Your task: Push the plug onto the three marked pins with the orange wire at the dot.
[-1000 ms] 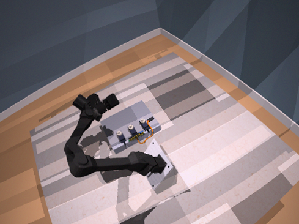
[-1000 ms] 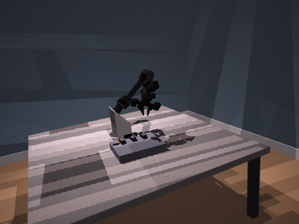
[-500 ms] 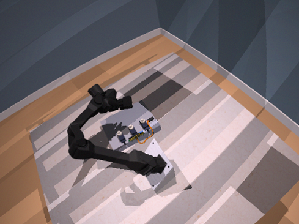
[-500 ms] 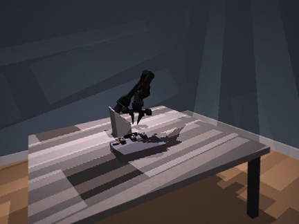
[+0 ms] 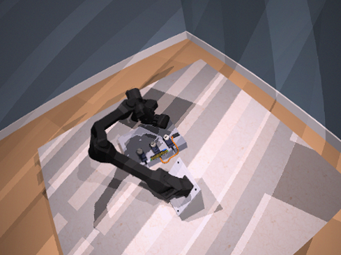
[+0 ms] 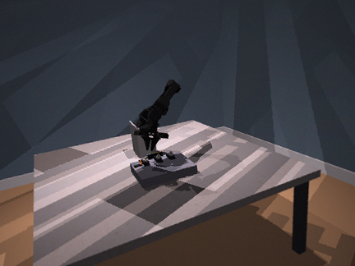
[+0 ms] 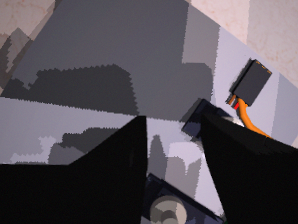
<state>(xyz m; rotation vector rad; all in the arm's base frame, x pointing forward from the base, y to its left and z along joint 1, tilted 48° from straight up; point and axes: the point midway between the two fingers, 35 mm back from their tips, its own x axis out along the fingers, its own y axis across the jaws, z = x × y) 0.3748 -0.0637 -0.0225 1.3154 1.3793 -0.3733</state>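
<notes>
The blue band is 11 cm behind my gripper tip, 3 cm to the left of it and 7 cm below it. From my gripper tip the other things lie so: holder 5 cm ahead, 6 cm to the left, 11 cm below.
</notes>
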